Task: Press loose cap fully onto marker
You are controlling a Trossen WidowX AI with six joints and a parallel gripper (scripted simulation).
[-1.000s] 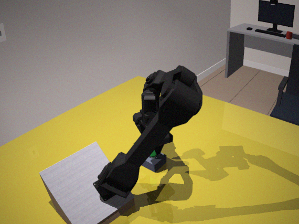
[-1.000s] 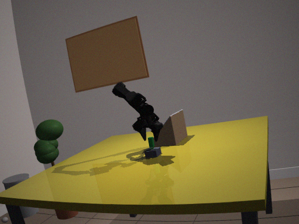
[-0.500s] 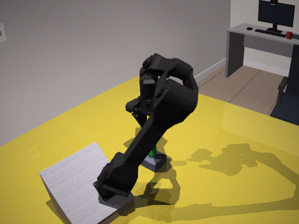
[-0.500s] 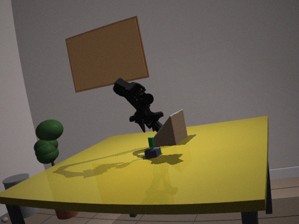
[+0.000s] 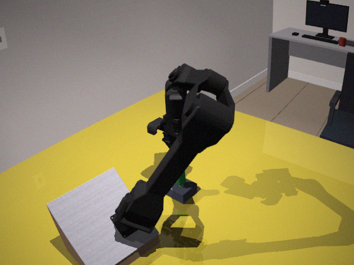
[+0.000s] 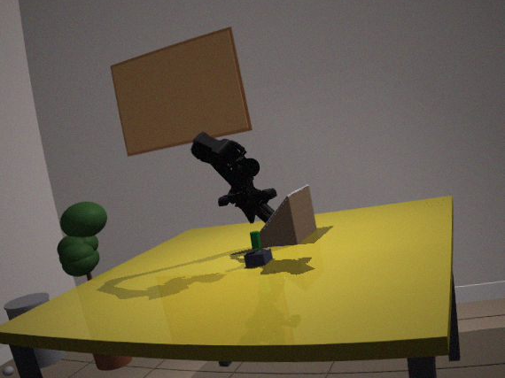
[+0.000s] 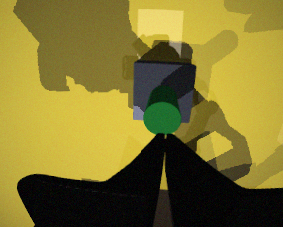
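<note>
My gripper tip is now 6 cm above the green cap. Round my gripper tip: holder block (12 cm below).
</note>
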